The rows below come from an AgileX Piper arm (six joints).
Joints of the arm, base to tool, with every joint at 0 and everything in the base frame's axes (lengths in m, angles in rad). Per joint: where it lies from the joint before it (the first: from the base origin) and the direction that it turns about. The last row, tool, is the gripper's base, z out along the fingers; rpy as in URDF.
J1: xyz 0 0 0.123 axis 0 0 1
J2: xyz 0 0 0 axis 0 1 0
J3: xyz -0.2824 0 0.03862 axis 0 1 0
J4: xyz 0.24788 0 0.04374 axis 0.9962 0 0.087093
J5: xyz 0 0 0 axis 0 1 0
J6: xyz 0.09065 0 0.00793 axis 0.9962 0 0.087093
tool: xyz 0 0 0 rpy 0 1.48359 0
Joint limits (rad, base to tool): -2.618..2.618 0..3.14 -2.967..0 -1.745..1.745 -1.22..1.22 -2.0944..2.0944
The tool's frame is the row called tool.
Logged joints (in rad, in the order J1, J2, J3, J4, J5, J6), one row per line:
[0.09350 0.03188 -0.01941 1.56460 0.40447 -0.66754]
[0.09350 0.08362 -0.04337 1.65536 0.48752 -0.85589]
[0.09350 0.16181 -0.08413 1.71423 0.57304 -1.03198]
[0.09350 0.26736 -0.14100 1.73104 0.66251 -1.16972]
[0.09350 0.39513 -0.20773 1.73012 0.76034 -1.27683]
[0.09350 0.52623 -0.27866 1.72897 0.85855 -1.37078]
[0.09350 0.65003 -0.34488 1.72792 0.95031 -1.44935]
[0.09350 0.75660 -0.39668 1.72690 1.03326 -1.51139]
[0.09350 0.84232 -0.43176 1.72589 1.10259 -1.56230]
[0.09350 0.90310 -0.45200 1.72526 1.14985 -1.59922]
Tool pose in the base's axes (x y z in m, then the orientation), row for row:
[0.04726 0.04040 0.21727 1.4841 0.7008 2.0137]
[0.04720 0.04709 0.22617 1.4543 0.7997 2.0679]
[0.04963 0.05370 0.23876 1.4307 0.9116 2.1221]
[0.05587 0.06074 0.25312 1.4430 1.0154 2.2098]
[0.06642 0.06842 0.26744 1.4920 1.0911 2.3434]
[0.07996 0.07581 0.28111 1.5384 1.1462 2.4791]
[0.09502 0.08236 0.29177 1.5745 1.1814 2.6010]
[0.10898 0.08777 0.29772 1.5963 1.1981 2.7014]
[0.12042 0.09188 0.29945 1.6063 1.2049 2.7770]
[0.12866 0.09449 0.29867 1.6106 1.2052 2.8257]
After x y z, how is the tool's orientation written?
As angles about the fixed x, y, z axes (roll, pitch, yaw), in radians.
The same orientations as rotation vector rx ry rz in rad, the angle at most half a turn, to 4 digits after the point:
[0.2949 1.5792 1.0841]
[0.1482 1.5813 1.0754]
[-0.0062 1.5788 1.0524]
[-0.1561 1.5876 1.0323]
[-0.2952 1.6034 1.0372]
[-0.4216 1.6060 1.0596]
[-0.5278 1.5996 1.0939]
[-0.6114 1.5897 1.1375]
[-0.6746 1.5793 1.1797]
[-0.7140 1.5727 1.2114]

